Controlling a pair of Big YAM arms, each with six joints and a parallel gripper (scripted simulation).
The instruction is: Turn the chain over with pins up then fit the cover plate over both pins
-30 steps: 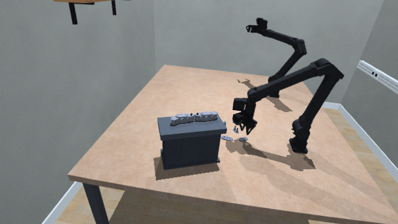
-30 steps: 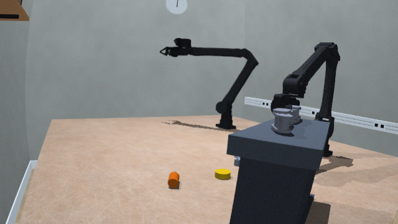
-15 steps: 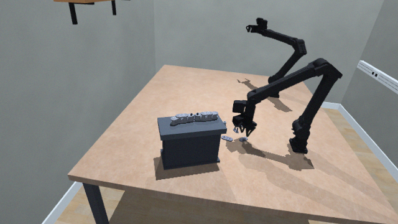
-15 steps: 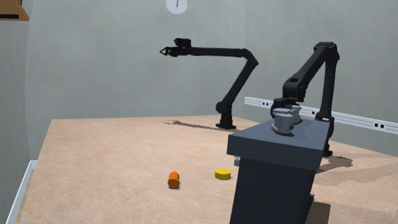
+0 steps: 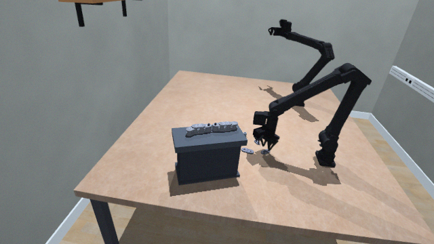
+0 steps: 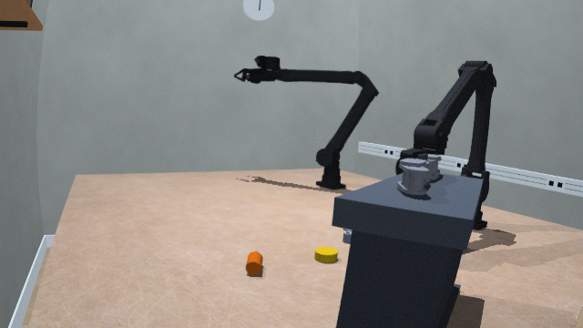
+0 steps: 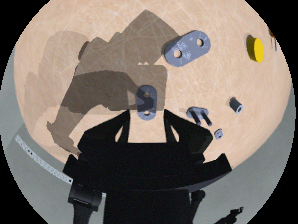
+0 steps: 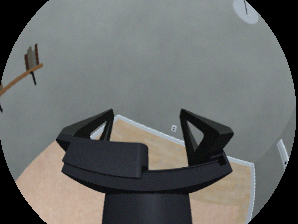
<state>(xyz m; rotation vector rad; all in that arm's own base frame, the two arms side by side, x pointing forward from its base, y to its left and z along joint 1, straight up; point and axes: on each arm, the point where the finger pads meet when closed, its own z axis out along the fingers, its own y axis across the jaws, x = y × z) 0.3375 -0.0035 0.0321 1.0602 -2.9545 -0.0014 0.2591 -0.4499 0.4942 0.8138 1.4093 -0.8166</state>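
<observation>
The cover plate is 100 mm ahead of my left hand, 30 mm below it and 10 mm to the left of it. Round my left hand: orange cylinder (390 mm ahead, 120 mm to the right, 20 mm below); dark block (310 mm ahead, 210 mm to the left, 70 mm above); yellow disc (240 mm ahead, 80 mm to the right, 20 mm below).
</observation>
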